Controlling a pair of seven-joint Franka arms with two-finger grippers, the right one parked.
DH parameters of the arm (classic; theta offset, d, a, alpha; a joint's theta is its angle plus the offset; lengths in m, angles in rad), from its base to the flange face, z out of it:
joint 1: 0 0.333 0 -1.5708
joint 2: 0 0 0 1.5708
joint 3: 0 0.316 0.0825 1.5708
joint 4: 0 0 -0.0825 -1.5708
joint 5: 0 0.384 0 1.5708
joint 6: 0 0 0.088 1.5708
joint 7: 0 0.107 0 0
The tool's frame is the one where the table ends.
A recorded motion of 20 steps. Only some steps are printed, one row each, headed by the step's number.
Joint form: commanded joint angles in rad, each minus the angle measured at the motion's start. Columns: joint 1, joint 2, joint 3, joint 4, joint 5, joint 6, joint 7.
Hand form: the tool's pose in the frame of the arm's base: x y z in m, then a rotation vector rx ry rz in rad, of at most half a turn. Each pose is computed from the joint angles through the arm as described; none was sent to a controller.
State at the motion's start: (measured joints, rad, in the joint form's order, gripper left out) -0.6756 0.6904 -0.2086 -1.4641 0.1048 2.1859 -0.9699
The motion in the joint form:
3: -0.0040 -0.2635 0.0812 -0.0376 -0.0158 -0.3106 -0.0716
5: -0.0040 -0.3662 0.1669 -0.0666 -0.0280 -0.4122 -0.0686
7: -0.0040 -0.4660 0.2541 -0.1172 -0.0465 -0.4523 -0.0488
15: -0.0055 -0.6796 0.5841 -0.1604 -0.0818 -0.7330 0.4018
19: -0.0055 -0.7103 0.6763 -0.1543 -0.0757 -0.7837 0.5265
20: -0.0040 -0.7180 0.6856 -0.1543 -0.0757 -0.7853 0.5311
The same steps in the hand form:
3: 0.4815 -0.4754 0.4196 -3.0652 -0.3319 0.0075
5: 0.4943 -0.4216 0.4643 -3.0061 -0.4548 0.0066
7: 0.5040 -0.3670 0.5009 -2.9905 -0.5632 -0.0013
15: 0.5168 -0.1613 0.5849 -3.0052 -0.3982 0.2328
19: 0.5176 -0.1062 0.5992 -3.0258 -0.3511 0.2771
20: 0.5170 -0.0992 0.6026 -3.0316 -0.3609 0.2729

